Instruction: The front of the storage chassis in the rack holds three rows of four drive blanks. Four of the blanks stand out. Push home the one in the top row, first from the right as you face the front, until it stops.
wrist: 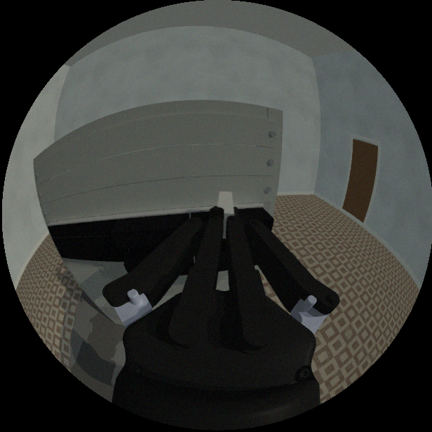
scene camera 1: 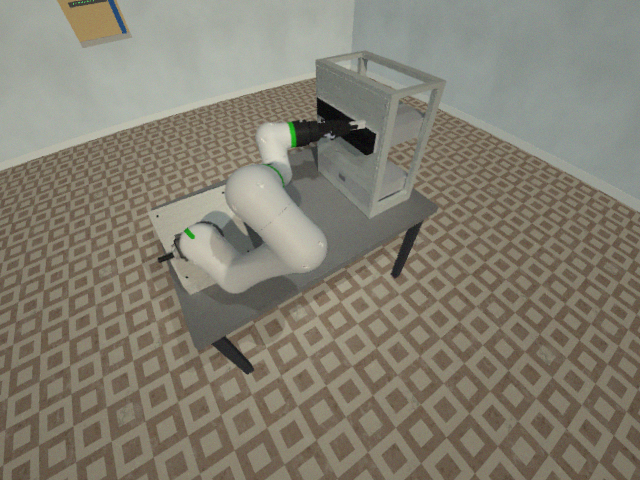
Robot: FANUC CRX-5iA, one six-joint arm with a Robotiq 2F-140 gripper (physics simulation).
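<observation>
The black front of the storage chassis spans the rack below grey panels. The top-row right-end blank shows as a dark block near the rack's right post, partly behind the fingers. Its remaining protrusion is hard to judge. Other dark blanks show to the left and lower down, where the fingers partly hide them. My gripper is shut and empty. Its pale fingertips point at the right-hand part of the front, at about top-row height, overlapping the right-end blank in the wrist view. Whether they touch it cannot be told.
The grey rack stands on the far end of the table. Its flat panels are above the chassis. Pale units sit lower and behind in the open frame. The arm reaches over the table from its pale base plate.
</observation>
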